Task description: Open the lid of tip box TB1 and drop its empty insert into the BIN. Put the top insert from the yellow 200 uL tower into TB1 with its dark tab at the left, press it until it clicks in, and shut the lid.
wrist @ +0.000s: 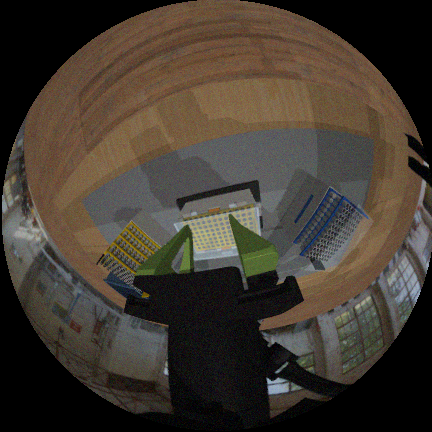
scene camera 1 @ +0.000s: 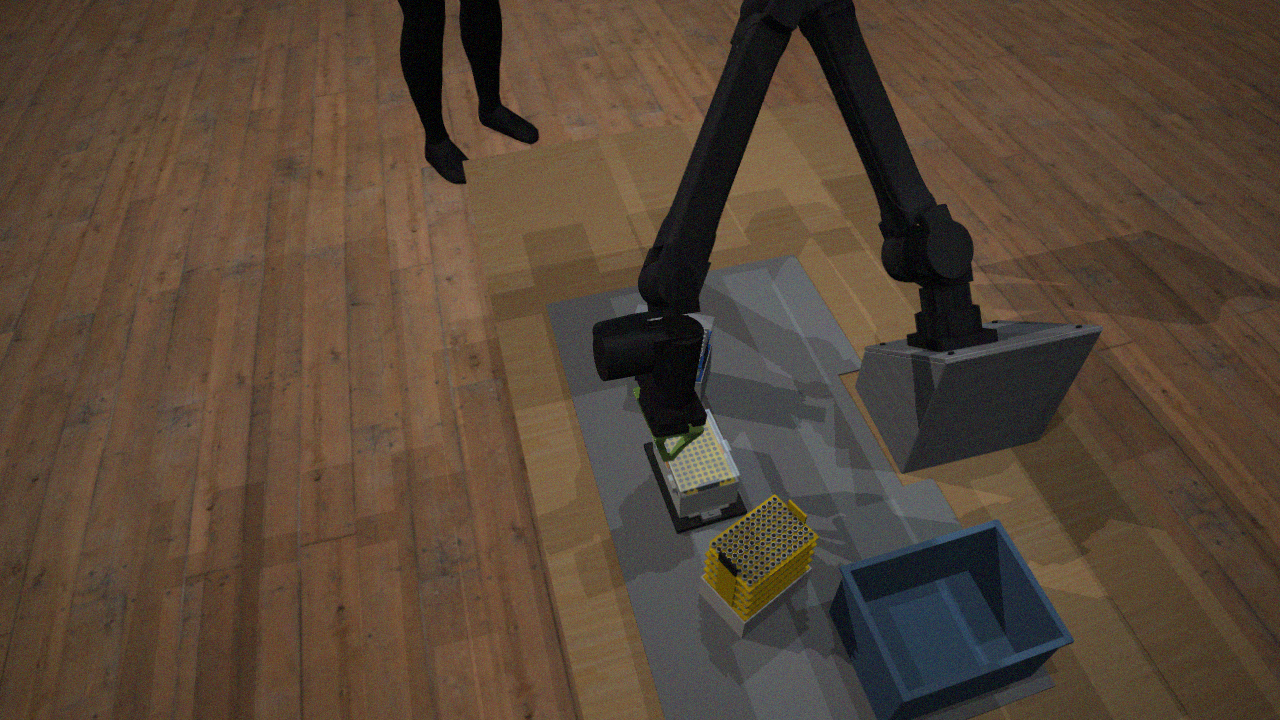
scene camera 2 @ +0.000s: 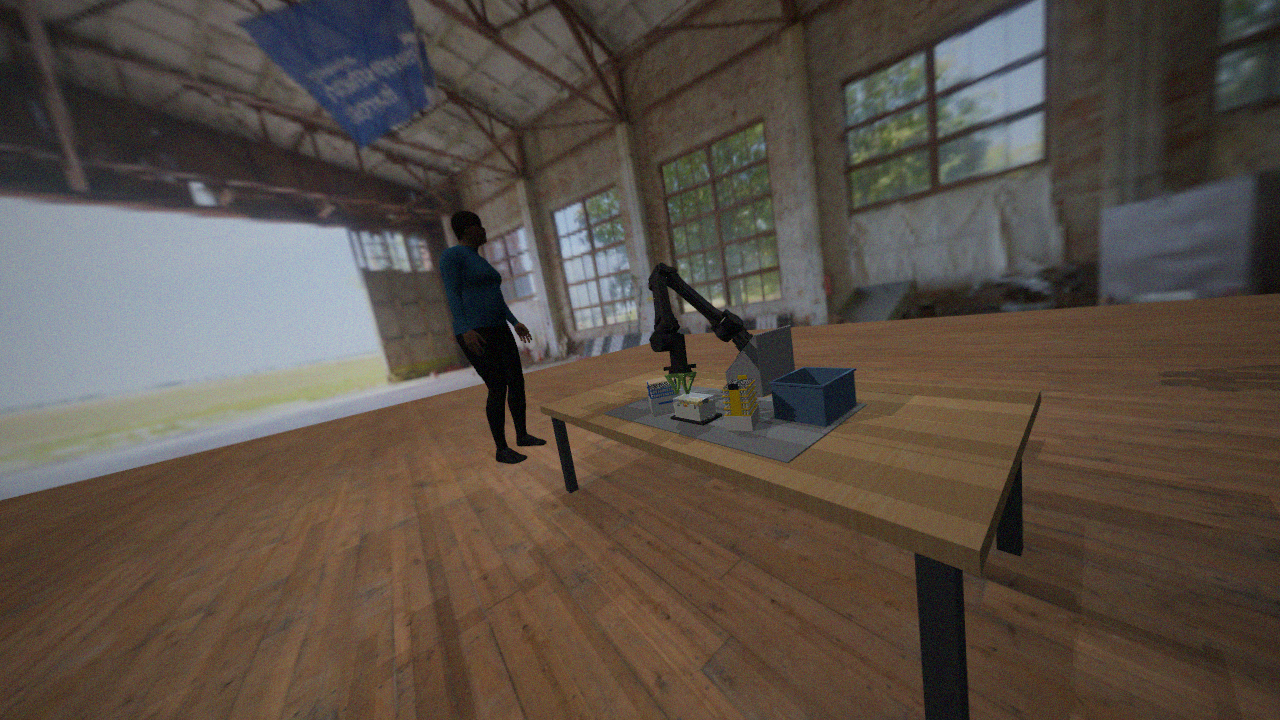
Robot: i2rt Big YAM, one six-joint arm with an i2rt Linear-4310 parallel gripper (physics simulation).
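Note:
Tip box TB1 (scene camera 1: 709,497) (scene camera 2: 692,409) (wrist: 215,203) is a pale box on a dark base. Its yellow dotted insert (scene camera 1: 702,465) (wrist: 210,239) shows under what looks like a clear, shut lid. My gripper (scene camera 1: 669,449) (scene camera 2: 682,389) (wrist: 208,223) is partly open, its green fingers empty and pointing down over the hinge-side part of the box; contact cannot be told. The yellow 200 uL tower (scene camera 1: 771,574) (scene camera 2: 742,402) (wrist: 134,246) stands beside TB1, its top insert showing a dark tab (scene camera 1: 728,563). The blue BIN (scene camera 1: 930,565) (scene camera 2: 810,404) (wrist: 120,286) stands beyond the tower.
A blue-edged rack (scene camera 2: 660,394) (wrist: 330,225) stands on the other side of TB1, partly hidden behind the arm in the first scene view. A grey mat (scene camera 1: 626,465) lies under the objects. The arm's grey slanted mount (scene camera 1: 993,402) stands to the right. A person stands beyond the table.

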